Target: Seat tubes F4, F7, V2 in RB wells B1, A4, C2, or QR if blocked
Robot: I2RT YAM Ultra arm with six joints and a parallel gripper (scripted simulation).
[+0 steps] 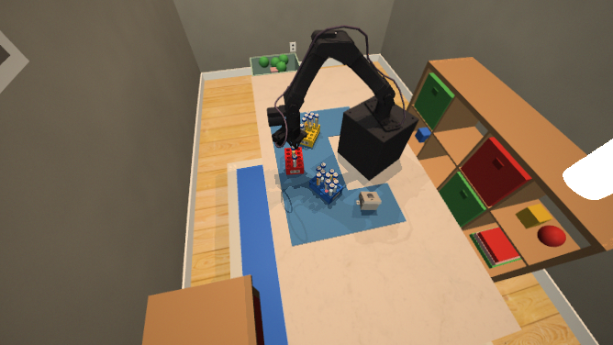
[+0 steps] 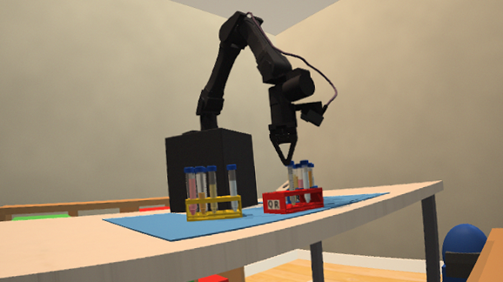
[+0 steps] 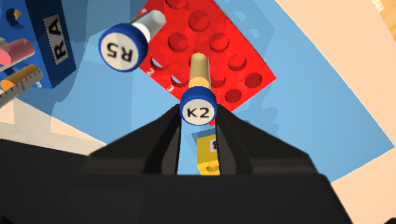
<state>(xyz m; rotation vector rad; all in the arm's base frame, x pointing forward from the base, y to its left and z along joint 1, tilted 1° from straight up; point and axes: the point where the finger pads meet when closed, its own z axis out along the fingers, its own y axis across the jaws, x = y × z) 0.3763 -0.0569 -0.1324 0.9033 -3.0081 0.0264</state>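
My hand is 10 mm short of the tube and 60 mm above it. Also, from my hand: red rack (10 mm to the left, 100 mm below); tube R8 (70 mm behind, 130 mm to the right, 60 mm below); rack RB (120 mm behind, 150 mm to the right, 100 mm below).
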